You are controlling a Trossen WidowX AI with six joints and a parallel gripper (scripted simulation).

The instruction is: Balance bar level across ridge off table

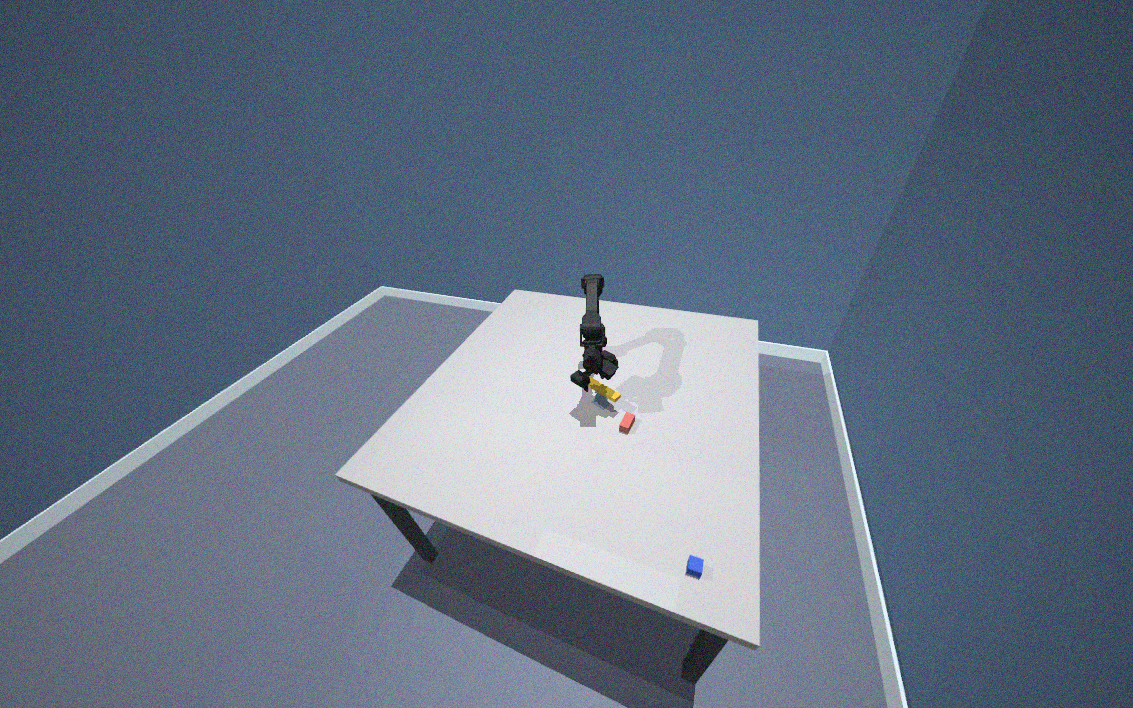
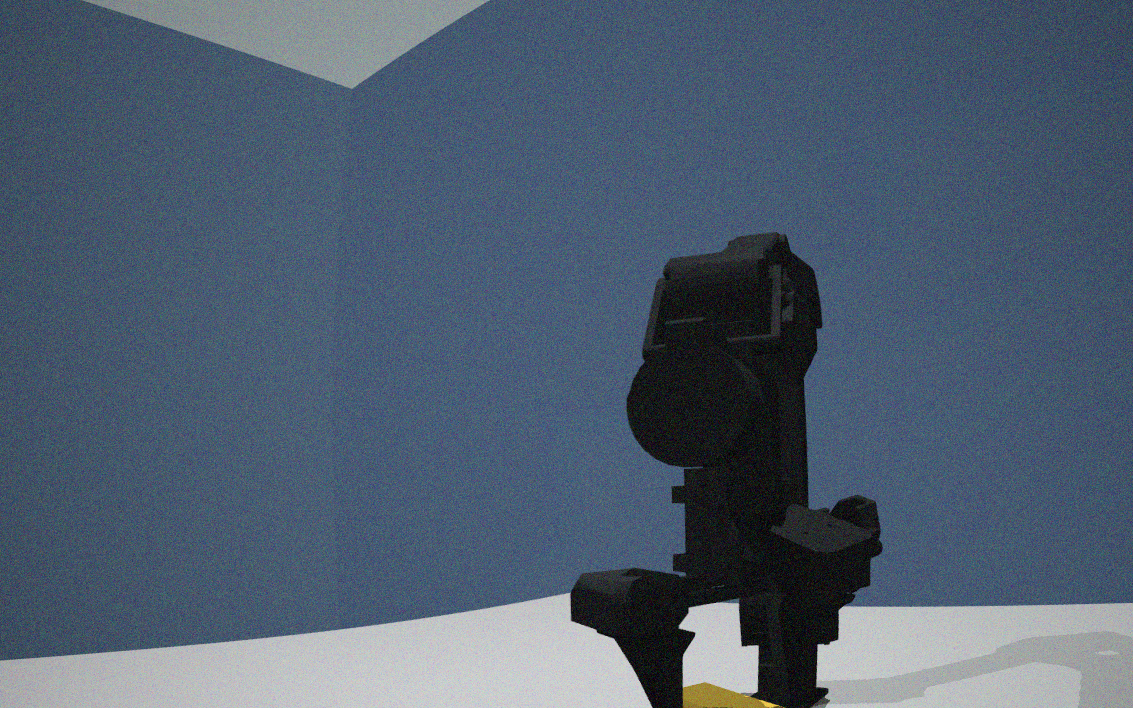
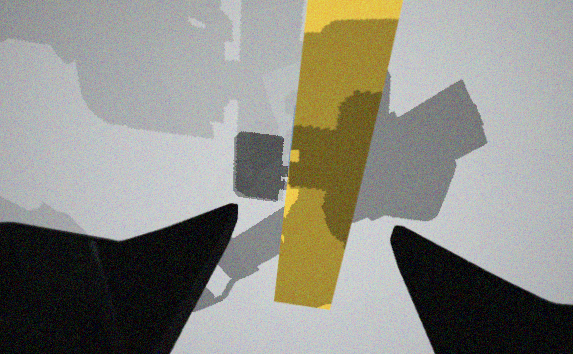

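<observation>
The yellow bar lies 3 cm to the left of my gripper tip and 1 cm ahead of it. Also, from my gripper tip: red block (15 cm to the left, 9 cm ahead, 6 cm below); blue block (48 cm ahead, 42 cm to the left, 6 cm below).
</observation>
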